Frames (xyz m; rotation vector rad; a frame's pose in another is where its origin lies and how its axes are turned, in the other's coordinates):
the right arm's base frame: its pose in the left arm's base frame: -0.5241 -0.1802 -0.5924 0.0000 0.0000 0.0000
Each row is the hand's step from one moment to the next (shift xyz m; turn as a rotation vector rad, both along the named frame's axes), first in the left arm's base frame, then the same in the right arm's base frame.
Working: the left arm's base frame: its pose in the right arm's base frame: 0.5241 0.1802 0.5924 0.0000 0.0000 0.0000

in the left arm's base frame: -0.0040 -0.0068 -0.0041 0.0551 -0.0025 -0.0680
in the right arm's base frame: -0.0040 -0.0068 -0.0041 0.0551 -0.0025 -0.0680
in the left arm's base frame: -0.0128 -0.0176 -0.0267 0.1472 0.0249 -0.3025
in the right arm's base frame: -0.0128 -0.0176 -0.0267 0.1472 0.0249 -0.3025
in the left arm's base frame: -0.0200 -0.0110 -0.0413 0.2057 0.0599 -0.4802
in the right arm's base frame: -0.0200 -0.0110 -0.0413 0.2057 0.0599 -0.4802
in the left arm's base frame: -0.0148 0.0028 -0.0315 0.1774 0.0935 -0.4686
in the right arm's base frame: -0.0148 0.0028 -0.0315 0.1774 0.0935 -0.4686
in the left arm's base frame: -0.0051 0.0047 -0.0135 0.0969 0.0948 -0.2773
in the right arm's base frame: -0.0051 0.0047 -0.0135 0.0969 0.0948 -0.2773
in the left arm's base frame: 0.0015 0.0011 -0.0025 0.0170 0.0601 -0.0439
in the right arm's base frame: 0.0015 0.0011 -0.0025 0.0170 0.0601 -0.0439
